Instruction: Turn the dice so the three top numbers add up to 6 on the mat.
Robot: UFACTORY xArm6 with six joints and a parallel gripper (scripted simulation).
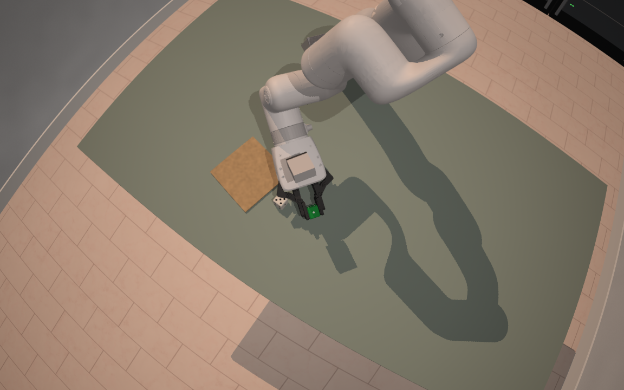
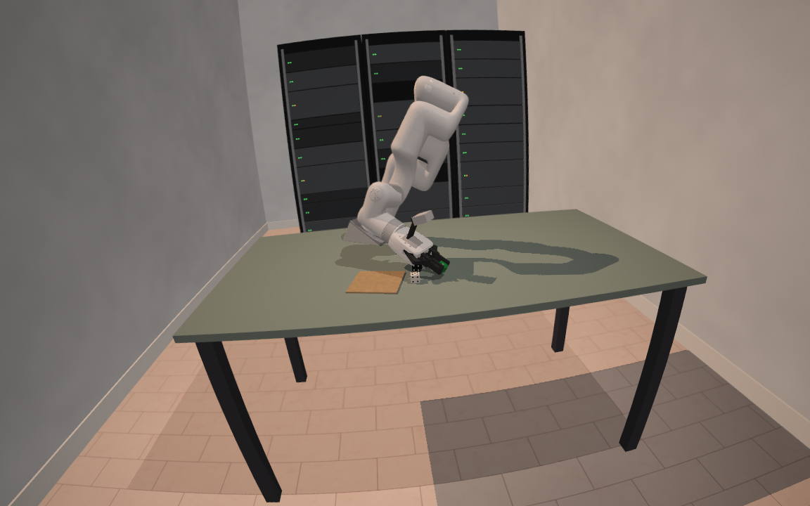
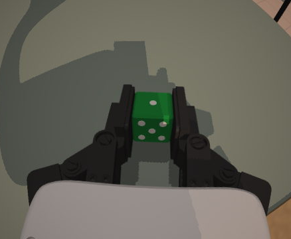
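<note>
My hand is 50 mm past the black die, 70 mm to the left of it and 20 mm above it. From my hand the other things lie so: white die (30 mm ahead, 70 mm to the right, 20 mm below); brown mat (20 mm ahead, 180 mm to the right, 30 mm below); green die (10 mm to the left, 10 mm below).
</note>
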